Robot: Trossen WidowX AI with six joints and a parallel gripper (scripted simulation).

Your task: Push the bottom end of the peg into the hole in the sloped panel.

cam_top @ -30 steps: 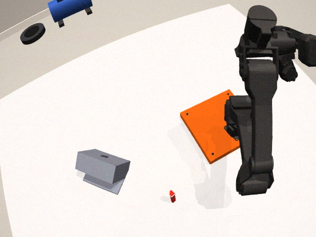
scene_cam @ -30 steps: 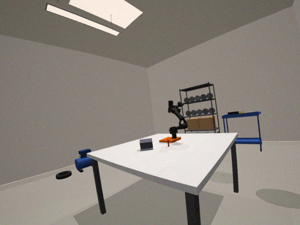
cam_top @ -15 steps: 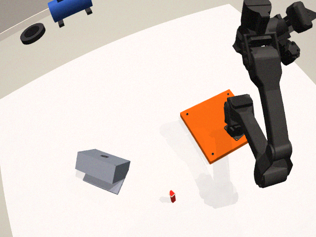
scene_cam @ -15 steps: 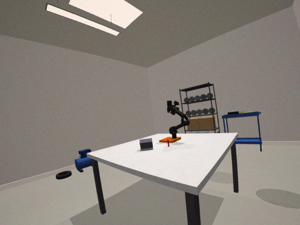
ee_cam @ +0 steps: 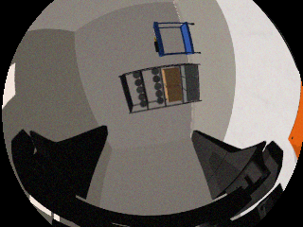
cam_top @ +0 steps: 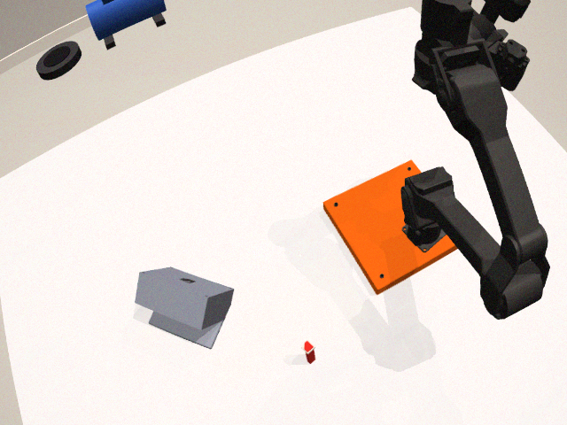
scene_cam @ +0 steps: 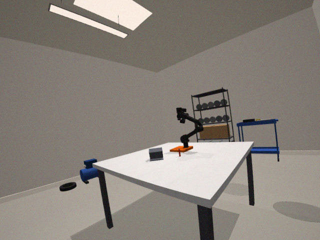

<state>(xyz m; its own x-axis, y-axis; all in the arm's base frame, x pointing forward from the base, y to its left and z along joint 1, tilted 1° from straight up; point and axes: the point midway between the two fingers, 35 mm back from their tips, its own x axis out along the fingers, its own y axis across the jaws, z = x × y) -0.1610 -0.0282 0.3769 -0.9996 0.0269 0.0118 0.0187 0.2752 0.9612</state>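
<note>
The red peg lies 48 cm ahead of my gripper tip, 8 cm to the left of it and 35 cm below it. Also, from my gripper tip: grey panel block 59 cm ahead, 12 cm to the right, 36 cm below.
</note>
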